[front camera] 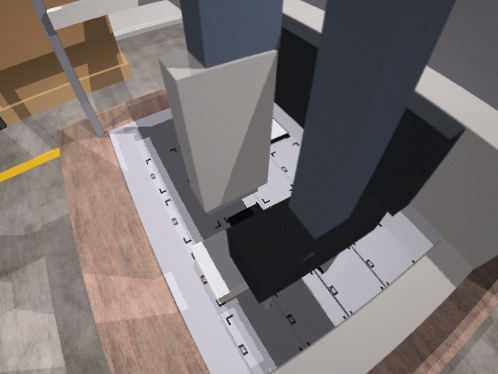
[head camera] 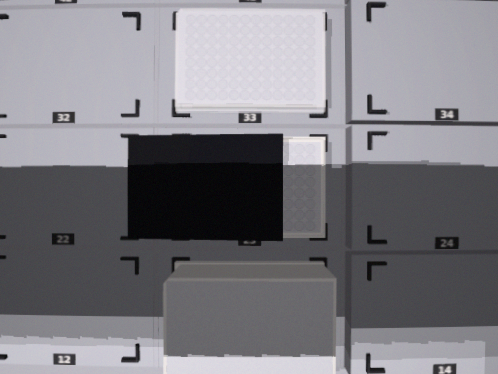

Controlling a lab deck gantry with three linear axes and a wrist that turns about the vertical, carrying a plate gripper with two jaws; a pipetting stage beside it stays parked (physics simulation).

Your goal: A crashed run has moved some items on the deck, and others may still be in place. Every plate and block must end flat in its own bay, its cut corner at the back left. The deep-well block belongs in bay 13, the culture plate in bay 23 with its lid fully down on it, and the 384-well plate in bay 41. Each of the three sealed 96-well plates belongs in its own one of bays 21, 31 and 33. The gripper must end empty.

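Frame: origin at the robot's base, x ahead, y right, z down, level; centimetres.
Seen in the pictures: robot's base, link origin: (front camera: 147, 161).
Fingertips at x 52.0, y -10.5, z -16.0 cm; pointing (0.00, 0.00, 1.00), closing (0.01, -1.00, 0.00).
Offsets run from my fingertips to a thing's top centre.
My gripper (front camera: 295, 286) hangs high over the deck, right of the deep-well block in the front view. One jaw tip shows under its dark body, set wide, and no plate shows held; it looks open. The black lid {dx -16.5, dy -4.5, dz +13.7 cm} (head camera: 205, 187) lies shifted left on the culture plate {dx -12.8, dy -4.5, dz +14.5 cm} (head camera: 305, 200) in bay 23, leaving the plate's right strip bare and overhanging toward bay 22. The deep-well block {dx -12.8, dy +6.2, dz +11.8 cm} (front camera: 211, 272) (head camera: 250, 320) stands between bays 12 and 14. A sealed 96-well plate {dx -12.8, dy -15.2, dz +14.5 cm} (head camera: 250, 57) sits in bay 33. Cut corners are unclear. Other plates are largely hidden.
The grey pipetting stage (front camera: 225, 130) blocks the left-back deck in the front view. Behind it, part of a white-topped plate with a dark edge {dx -45.6, dy -25.9, dz +14.5 cm} (front camera: 279, 130) shows. A pale side wall (front camera: 370, 320) runs along the right. A grey post (front camera: 75, 75) stands at the back left.
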